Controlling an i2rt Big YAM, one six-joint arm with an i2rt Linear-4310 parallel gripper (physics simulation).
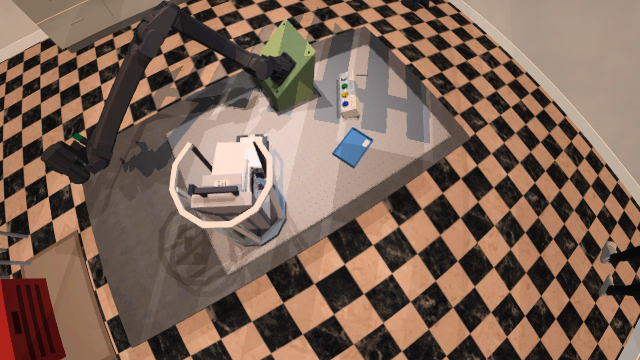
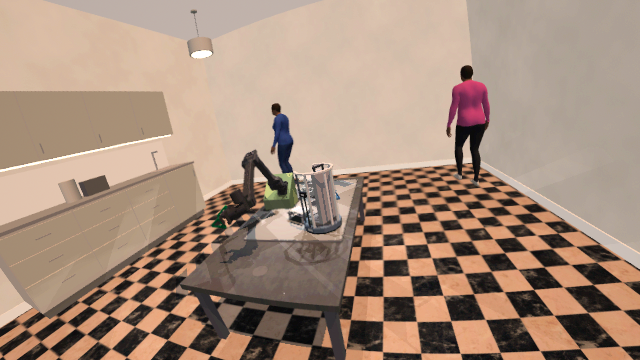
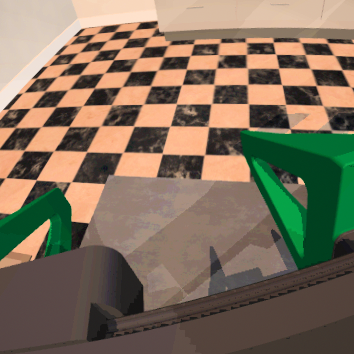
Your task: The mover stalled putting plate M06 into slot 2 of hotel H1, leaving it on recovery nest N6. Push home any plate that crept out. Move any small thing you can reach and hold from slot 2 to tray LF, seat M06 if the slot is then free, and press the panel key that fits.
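Frame: origin at the arm's base, x ahead, y left, z up, level; millimetres.
Seen in the pictures: gripper, fingertip midpoint: [image 2: 214, 221] [image 3: 149, 170]; arm's base, origin of the base link: [image 1: 283, 69] [image 2: 282, 188].
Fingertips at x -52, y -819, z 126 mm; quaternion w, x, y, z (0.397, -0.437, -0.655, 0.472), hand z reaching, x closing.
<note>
Pixels of each thing's top centre, then the offset from my fingertips to it. "pt": a spot on its surface instead. Level surfaces: height alone.
- Hotel H1, middle of its top: [image 1: 215, 170] [image 2: 312, 165] dx +461, dy +432, dz +136 mm
- perforated mat, its level: dz -277 mm
- dark-edged flat piece, surface spot: [image 2: 296, 220] pt dx +248, dy +502, dz -272 mm
- blue flat tray, middle of its top: [image 1: 353, 145] dx +447, dy +910, dz -259 mm
- key panel, middle of its top: [image 1: 350, 87] dx +235, dy +1042, dz -193 mm
- grey table, its level: dz -290 mm
My gripper [image 3: 149, 170] [image 2: 219, 221] has green fingers, stands open and holds nothing. It hangs low at the table's left edge, over the table corner and the checkered floor, far from the hotel. The arm rises from a green pedestal [image 1: 291, 66] [image 2: 279, 191]. Hotel H1 [image 1: 172, 186] [image 2: 323, 197] is a round rack with a white top ring on the perforated mat [image 1: 312, 174]. Its slots are too small to read. A dark-edged flat piece [image 2: 296, 220], maybe M06 on its nest, lies at the hotel's foot. A blue flat tray [image 1: 352, 146] lies to the right. The key panel [image 1: 347, 98] has green, yellow and blue keys.
The grey table [image 2: 273, 271] [image 3: 182, 218] stands on a checkered floor. A person in blue [image 2: 281, 137] and a person in pink [image 2: 467, 116] walk at the far side of the room. A kitchen counter [image 2: 138, 208] runs along the left wall.
</note>
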